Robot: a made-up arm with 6 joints.
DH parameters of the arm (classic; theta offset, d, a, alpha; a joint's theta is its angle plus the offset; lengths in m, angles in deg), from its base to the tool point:
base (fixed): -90 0.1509 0 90
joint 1: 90 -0.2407 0.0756 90
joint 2: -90 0.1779 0.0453 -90
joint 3: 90 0.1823 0.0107 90
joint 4: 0 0.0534 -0.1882 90
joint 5: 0 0.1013 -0.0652 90
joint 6: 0 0.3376 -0.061 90
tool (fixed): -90 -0.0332 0 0
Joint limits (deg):
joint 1: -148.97..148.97
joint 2: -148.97..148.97
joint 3: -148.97..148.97
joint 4: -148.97..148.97
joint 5: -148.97..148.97
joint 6: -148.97..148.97
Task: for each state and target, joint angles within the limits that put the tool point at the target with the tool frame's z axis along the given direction. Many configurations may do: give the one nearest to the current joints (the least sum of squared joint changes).
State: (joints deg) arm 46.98 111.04 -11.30 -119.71 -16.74 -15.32
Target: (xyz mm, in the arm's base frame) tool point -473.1 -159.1 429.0 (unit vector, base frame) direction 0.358 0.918 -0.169
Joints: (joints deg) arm 2.86 77.78 -20.15 -100.10 -58.55 25.00
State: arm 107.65 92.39 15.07 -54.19 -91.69 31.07
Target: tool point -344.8 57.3 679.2 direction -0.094 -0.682 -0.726
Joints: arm 109.22 111.78 -1.77 -61.94 -60.00 25.23
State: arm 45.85 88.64 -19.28 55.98 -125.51 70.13
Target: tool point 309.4 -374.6 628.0 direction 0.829 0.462 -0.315
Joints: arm 13.93 112.52 -57.05 82.72 -134.68 87.51
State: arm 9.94 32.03 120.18 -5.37 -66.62 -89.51
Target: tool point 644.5 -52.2 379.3 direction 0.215 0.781 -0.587
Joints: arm 5.81 42.44 127.26 26.91 -54.35 -107.33
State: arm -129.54 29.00 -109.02 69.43 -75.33 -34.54
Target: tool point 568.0 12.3 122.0 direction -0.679 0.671 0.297
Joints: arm -98.55 51.63 -105.72 77.57 -32.39 -8.36
